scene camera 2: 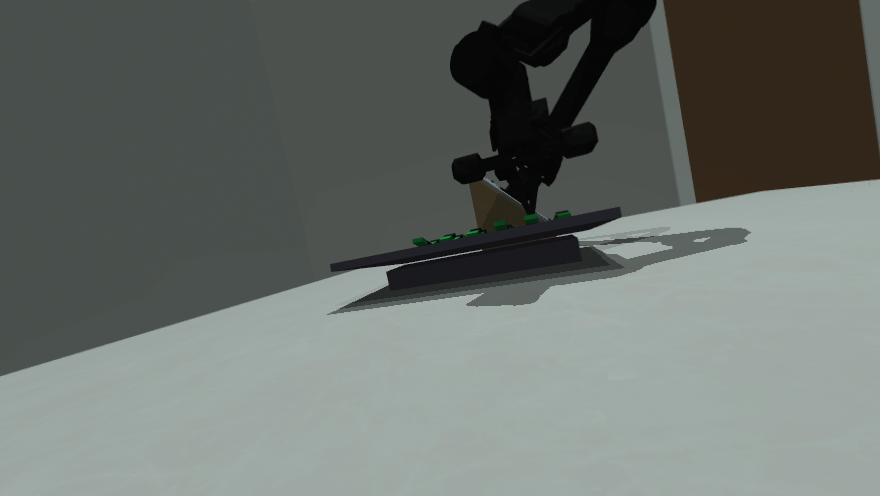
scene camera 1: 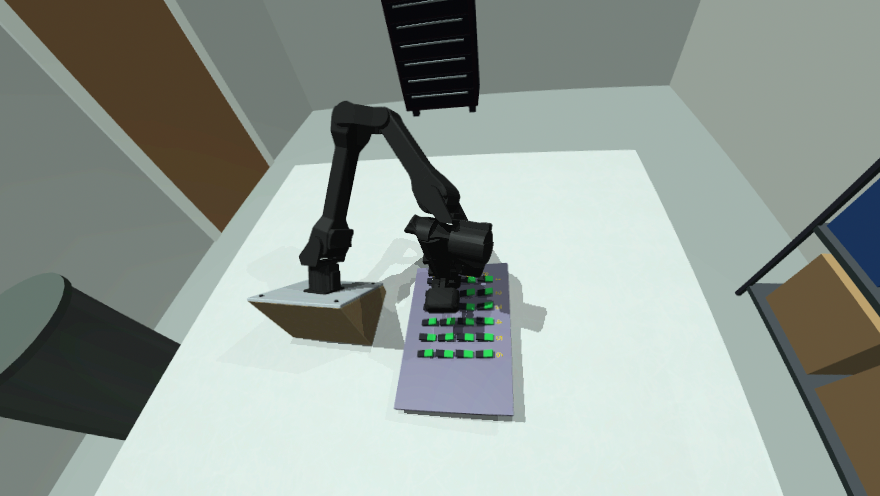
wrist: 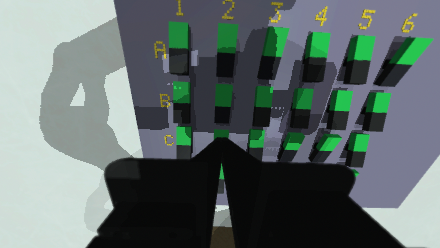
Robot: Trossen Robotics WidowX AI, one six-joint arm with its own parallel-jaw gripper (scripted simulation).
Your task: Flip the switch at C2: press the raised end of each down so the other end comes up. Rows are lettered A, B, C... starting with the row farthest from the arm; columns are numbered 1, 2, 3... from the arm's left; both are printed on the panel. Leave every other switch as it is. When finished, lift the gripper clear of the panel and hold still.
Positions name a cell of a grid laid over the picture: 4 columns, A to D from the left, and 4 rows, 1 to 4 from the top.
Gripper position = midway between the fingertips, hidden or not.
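Observation:
The gripper (scene camera 2: C2) holds nothing and is shut. The gripper is also visible in the wrist view (wrist: C3) and in scene camera 1 (scene camera 1: C3).

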